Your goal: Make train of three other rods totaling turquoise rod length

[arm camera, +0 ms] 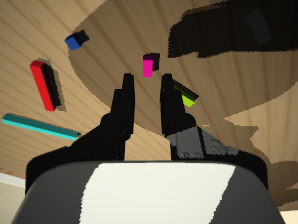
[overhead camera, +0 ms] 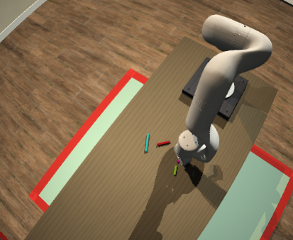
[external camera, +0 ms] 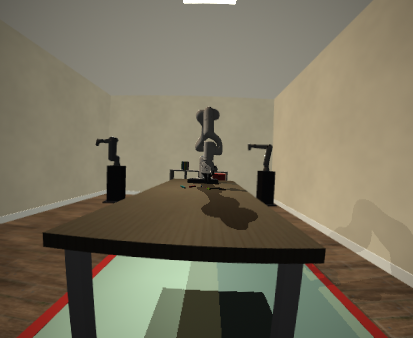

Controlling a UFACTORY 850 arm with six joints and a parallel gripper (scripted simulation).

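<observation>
Right now my hand is 10 mm short of the magenta rod, 10 mm to the left of it and 70 mm above it. From my hand the other things lie so: grey rod: 40 mm ahead, 100 mm to the left, 70 mm below; blue rod: 60 mm behind, 40 mm to the right, 70 mm below; lime rod: 60 mm ahead, 70 mm below.
</observation>
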